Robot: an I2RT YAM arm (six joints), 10 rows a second.
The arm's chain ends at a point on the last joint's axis. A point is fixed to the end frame.
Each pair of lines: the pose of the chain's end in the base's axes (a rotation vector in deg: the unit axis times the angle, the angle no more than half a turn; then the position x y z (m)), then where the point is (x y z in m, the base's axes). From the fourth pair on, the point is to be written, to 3 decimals.
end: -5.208 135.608 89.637 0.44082 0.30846 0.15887
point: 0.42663 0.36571 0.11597
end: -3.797 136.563 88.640 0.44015 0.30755 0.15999
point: 0.42620 0.36441 0.11649
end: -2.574 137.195 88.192 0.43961 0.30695 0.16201
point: 0.42574 0.36367 0.11831
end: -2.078 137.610 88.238 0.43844 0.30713 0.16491
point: 0.424 0.364 0.121
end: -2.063 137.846 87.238 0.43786 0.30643 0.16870
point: 0.424 0.363 0.124
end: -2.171 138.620 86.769 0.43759 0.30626 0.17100
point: 0.423 0.362 0.126
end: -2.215 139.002 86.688 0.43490 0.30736 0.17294
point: 0.420 0.363 0.128
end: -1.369 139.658 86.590 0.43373 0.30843 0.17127
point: 0.419 0.364 0.126
